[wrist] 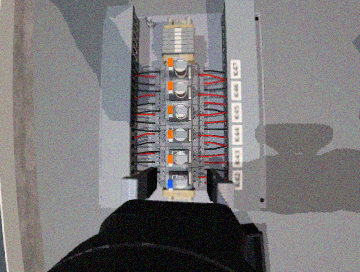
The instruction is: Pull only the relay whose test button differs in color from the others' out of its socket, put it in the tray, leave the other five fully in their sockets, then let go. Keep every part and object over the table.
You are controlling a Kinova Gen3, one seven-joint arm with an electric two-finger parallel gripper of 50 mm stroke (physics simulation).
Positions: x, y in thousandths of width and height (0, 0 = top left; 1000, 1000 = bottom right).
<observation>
my gripper: 504, 656
mounting plate: 579, 123
</observation>
